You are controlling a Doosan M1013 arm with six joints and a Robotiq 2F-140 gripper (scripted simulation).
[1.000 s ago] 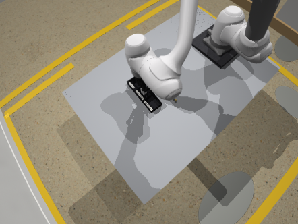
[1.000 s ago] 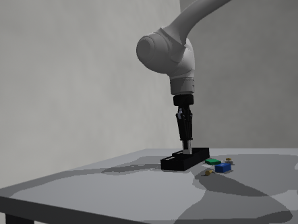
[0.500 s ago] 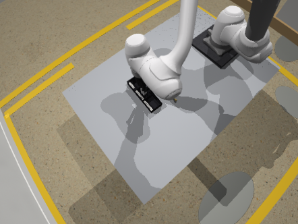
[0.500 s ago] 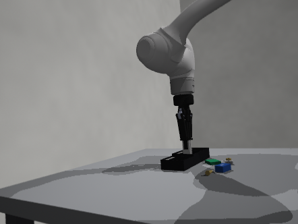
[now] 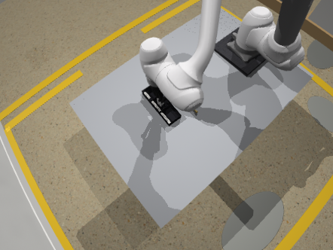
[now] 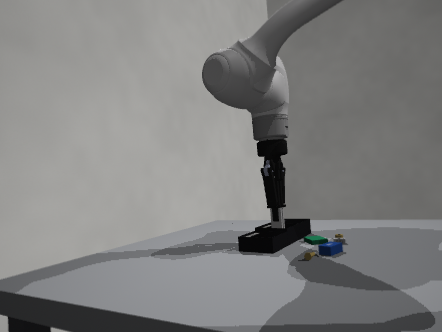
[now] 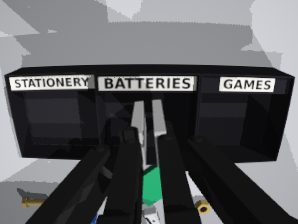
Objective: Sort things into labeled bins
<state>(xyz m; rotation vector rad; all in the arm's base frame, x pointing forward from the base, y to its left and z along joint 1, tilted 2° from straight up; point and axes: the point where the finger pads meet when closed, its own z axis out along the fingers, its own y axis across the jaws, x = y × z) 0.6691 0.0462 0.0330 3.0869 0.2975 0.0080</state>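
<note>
Right now the black bin tray is 30 mm below my hand. Round my hand: small white piece (150 mm behind, 40 mm below, 20 mm to the right); flat green board (90 mm behind, 50 mm below, 20 mm to the right); brass nut (120 mm behind, 80 mm to the right, 50 mm below).
</note>
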